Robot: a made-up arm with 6 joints.
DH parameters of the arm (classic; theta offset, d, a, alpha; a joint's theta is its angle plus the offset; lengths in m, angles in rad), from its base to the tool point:
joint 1: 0 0.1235 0 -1.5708
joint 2: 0.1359 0 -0.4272 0
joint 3: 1.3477 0 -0.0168 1.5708
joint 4: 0 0.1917 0 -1.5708
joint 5: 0 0 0 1.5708
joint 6: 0 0.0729 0 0
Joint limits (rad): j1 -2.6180..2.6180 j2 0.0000..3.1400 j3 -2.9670..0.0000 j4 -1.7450..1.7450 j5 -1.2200..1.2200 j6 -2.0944..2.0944
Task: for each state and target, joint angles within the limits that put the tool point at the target. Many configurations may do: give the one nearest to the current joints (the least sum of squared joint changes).
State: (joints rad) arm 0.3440 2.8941 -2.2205 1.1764 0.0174 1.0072
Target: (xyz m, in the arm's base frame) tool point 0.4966 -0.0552 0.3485
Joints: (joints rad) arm -0.1180 2.0902 -1.5019 1.1642 0.0542 1.0072
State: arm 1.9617 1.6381 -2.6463 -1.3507 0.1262 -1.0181
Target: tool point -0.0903 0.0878 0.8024
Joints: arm 2.3263 1.5625 -2.7049 -1.3526 -0.0777 -1.0181
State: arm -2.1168 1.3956 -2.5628 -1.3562 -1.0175 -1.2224
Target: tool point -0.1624 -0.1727 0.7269
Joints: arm -2.5855 1.6485 -2.3720 -1.3937 -1.0147 -1.2224
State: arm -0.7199 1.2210 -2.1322 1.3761 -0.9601 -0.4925
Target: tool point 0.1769 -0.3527 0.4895
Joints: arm -0.9494 1.8192 -1.5216 1.5420 -1.0045 -0.4925
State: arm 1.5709 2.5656 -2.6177 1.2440 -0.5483 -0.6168
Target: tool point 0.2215 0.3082 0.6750
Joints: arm 1.0874 2.0707 -2.8773 1.2405 -0.8741 -0.6168
